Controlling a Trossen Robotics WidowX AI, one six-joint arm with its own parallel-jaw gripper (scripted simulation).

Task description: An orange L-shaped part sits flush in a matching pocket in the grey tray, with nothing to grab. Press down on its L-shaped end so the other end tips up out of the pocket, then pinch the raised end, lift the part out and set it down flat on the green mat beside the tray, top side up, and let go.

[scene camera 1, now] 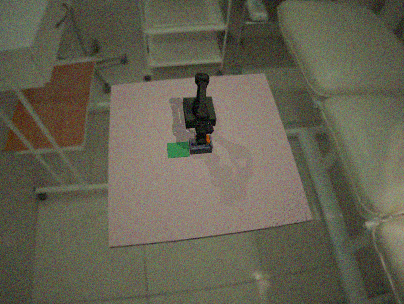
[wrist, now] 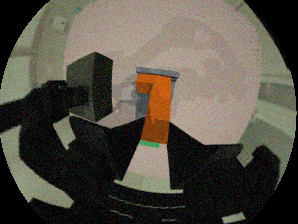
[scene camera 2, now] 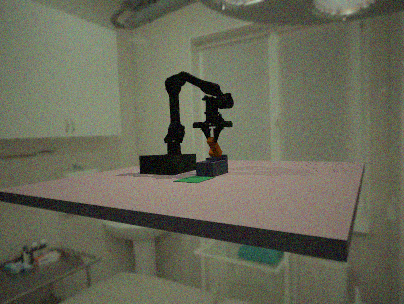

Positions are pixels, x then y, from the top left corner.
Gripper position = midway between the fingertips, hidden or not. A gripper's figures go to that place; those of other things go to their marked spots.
My gripper [wrist: 156, 122] is 0.10 m from the lens. An orange L-shaped part [wrist: 156, 128]: 0.08 m from the lens.
